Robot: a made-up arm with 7 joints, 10 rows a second.
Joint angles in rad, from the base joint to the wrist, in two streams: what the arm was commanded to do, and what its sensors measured. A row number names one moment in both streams.
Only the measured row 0 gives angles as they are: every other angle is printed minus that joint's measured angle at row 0.
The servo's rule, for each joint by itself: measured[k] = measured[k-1] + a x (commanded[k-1-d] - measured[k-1]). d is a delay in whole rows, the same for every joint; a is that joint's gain. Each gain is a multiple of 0.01, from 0.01 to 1. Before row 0 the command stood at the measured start. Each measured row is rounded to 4 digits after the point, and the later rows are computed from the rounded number. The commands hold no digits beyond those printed.
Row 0, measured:
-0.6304, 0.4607, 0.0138, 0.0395, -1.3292, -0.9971, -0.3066
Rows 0 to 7, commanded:
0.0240, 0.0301, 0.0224, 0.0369, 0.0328, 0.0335, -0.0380
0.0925, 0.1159, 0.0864, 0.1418, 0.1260, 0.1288, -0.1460
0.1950, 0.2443, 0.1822, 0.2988, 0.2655, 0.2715, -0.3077
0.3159, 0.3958, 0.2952, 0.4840, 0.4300, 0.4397, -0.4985
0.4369, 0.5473, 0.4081, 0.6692, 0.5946, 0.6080, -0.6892
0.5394, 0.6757, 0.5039, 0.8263, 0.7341, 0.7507, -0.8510
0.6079, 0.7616, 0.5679, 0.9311, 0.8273, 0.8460, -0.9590
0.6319, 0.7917, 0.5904, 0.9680, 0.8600, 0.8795, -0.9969
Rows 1 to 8, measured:
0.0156, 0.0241, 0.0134, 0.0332, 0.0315, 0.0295, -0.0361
0.0656, 0.0975, 0.0572, 0.1309, 0.1222, 0.1169, -0.1405
0.1497, 0.2149, 0.1322, 0.2820, 0.2598, 0.2529, -0.2993
0.2577, 0.3596, 0.2300, 0.4638, 0.4232, 0.4173, -0.4885
0.3742, 0.5098, 0.3369, 0.6487, 0.5877, 0.5851, -0.6792
0.4816, 0.6425, 0.4371, 0.8085, 0.7282, 0.7308, -0.8424
0.5637, 0.7378, 0.5156, 0.9188, 0.8233, 0.8322, -0.9532
0.6080, 0.7809, 0.5605, 0.9631, 0.8585, 0.8738, -0.9947
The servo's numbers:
d 0
a 0.65 0.80 0.60 0.90 0.96 0.88 0.95

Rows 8 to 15, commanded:
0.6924, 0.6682, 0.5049, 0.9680, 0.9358, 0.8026, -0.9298
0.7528, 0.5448, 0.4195, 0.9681, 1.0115, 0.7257, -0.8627
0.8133, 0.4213, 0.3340, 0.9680, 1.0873, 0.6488, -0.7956
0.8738, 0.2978, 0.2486, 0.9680, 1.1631, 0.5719, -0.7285
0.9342, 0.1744, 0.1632, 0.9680, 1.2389, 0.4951, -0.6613
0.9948, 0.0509, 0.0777, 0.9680, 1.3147, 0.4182, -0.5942
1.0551, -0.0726, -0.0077, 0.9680, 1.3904, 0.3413, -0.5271
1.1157, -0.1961, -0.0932, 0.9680, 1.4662, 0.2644, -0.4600
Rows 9 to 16, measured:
0.6629, 0.6907, 0.5271, 0.9675, 0.9327, 0.8111, -0.9330
0.7213, 0.5740, 0.4625, 0.9680, 1.0083, 0.7359, -0.8662
0.7811, 0.4518, 0.3854, 0.9680, 1.0841, 0.6593, -0.7991
0.8414, 0.3286, 0.3033, 0.9680, 1.1599, 0.5824, -0.7320
0.9017, 0.2052, 0.2192, 0.9680, 1.2357, 0.5056, -0.6648
0.9622, 0.0818, 0.1343, 0.9680, 1.3115, 0.4287, -0.5977
1.0226, -0.0417, 0.0491, 0.9680, 1.3872, 0.3518, -0.5306
1.0831, -0.1652, -0.0363, 0.9680, 1.4630, 0.2749, -0.4635

